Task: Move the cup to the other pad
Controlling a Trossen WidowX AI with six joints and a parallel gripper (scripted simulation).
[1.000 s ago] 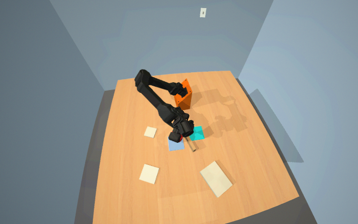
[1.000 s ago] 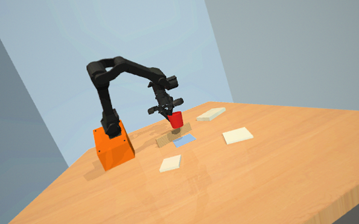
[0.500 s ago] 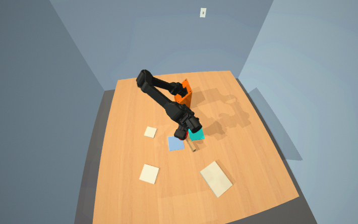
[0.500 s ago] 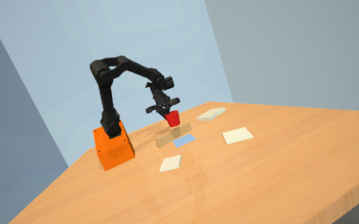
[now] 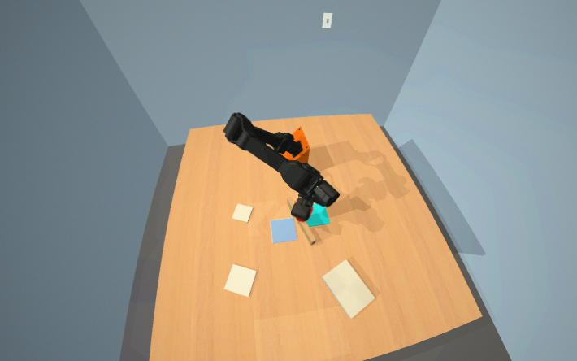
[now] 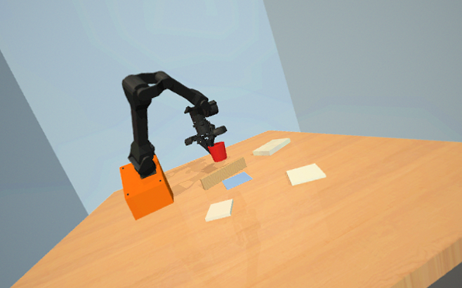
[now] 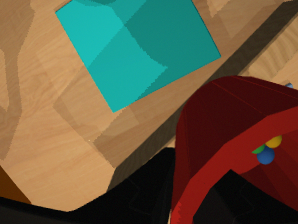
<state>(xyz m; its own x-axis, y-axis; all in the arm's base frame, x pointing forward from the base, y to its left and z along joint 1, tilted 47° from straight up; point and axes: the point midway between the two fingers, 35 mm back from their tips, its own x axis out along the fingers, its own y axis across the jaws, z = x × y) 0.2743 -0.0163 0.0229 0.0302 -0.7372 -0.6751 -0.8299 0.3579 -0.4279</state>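
The low wooden wall is 100 mm below my gripper tip, 20 mm to the right of it and 20 mm ahead of it. The rest, counted from my gripper tip: red cup: 20 mm to the right, 20 mm ahead; then blue pad: 130 mm below, 100 mm to the right, 40 mm ahead.
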